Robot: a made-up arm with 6 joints.
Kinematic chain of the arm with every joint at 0, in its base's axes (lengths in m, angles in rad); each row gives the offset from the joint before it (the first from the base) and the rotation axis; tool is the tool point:
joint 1: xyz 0 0 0.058 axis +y
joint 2: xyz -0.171 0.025 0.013 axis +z
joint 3: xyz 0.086 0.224 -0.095 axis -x
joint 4: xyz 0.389 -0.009 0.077 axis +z
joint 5: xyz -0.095 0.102 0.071 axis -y
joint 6: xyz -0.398 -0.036 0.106 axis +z
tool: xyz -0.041 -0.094 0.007
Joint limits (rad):
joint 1: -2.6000..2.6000
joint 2: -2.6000..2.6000
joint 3: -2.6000..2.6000
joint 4: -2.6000..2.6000
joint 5: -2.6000..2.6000
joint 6: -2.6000..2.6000
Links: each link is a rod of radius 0.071 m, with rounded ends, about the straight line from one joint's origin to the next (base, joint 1, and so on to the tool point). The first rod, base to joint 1, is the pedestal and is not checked.
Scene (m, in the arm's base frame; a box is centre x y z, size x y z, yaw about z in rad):
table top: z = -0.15
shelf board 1: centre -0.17 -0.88 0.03 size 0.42 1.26 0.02 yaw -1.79
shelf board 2: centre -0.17 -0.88 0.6 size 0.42 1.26 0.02 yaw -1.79
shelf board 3: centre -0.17 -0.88 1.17 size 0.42 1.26 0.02 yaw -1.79
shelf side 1: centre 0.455 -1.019 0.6 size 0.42 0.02 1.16 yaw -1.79
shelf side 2: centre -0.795 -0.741 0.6 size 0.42 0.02 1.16 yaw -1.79
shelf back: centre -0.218 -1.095 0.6 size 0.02 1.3 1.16 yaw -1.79
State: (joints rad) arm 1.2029 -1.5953 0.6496 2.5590 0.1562 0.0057
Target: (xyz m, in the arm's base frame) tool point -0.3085 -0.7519 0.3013
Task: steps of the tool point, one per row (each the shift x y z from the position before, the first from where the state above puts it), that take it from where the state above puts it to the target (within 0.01 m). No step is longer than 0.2 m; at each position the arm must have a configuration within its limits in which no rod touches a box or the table.
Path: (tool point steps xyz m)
1: -0.1544 0.0393 0.1165
2: -0.1836 0.0601 0.0279
3: -0.1680 0.0724 -0.0650

